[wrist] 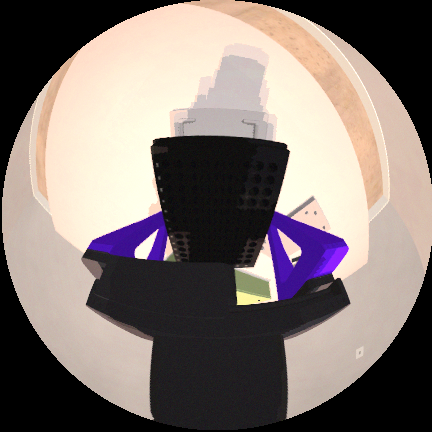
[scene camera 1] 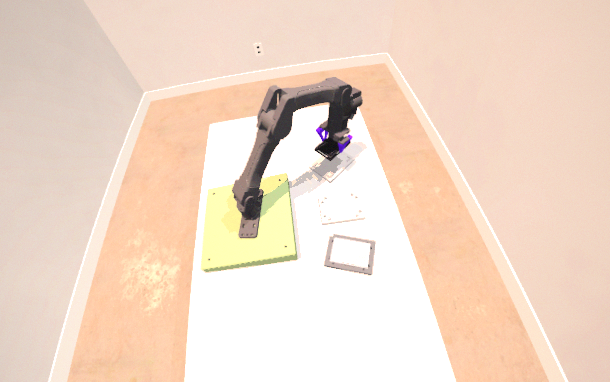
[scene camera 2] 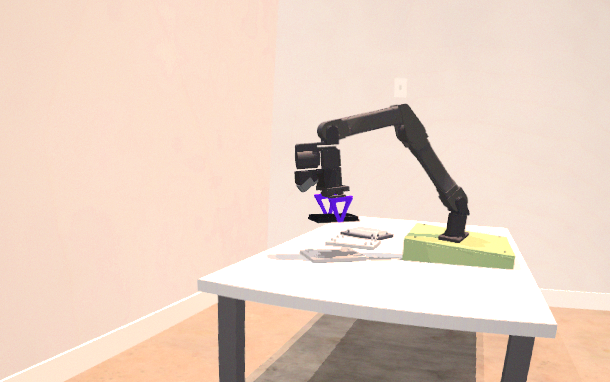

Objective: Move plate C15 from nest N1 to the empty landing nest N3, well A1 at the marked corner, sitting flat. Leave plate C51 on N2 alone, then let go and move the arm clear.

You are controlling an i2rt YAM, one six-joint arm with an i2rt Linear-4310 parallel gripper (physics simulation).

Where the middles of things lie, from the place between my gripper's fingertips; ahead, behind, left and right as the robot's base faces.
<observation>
I see my gripper 1 cm below the black perforated plate (wrist: 217, 193).
</observation>
